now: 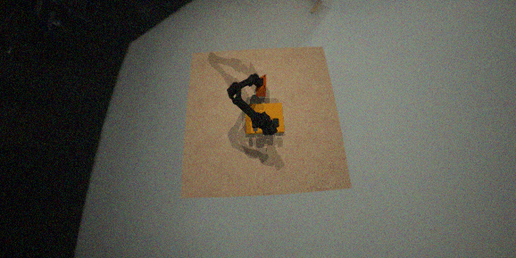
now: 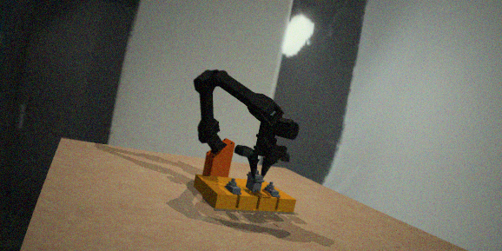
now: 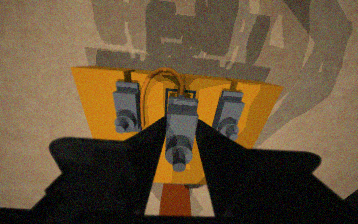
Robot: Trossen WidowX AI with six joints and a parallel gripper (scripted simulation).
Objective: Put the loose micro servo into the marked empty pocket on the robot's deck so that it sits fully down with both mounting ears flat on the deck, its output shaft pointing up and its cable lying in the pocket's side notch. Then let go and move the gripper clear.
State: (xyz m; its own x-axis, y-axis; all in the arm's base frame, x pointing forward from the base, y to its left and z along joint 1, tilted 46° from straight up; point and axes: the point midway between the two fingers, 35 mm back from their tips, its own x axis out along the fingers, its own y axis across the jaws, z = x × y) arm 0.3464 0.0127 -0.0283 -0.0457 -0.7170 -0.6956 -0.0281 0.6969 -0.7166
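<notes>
My gripper tip is now 120 mm past the orange deck and 80 mm above it.
</notes>
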